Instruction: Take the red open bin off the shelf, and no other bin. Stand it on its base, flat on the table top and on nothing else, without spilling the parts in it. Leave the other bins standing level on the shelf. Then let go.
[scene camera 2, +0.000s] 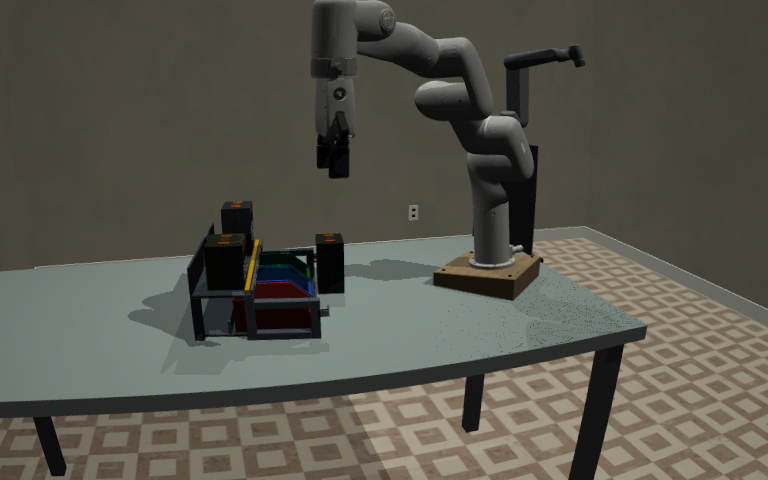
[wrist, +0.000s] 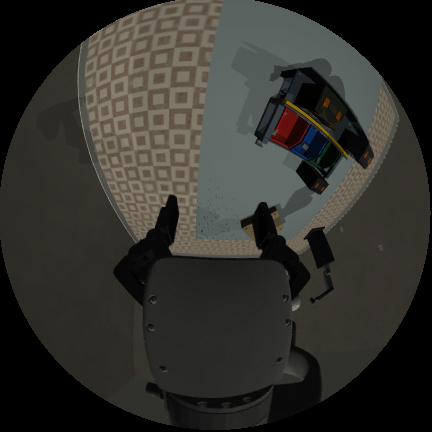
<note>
In view: the gripper (scene camera 2: 332, 172), a blue bin (scene camera 2: 265, 274) and a dark box (scene camera 2: 329, 247).
The gripper shows as well in the wrist view (wrist: 217, 206).
</note>
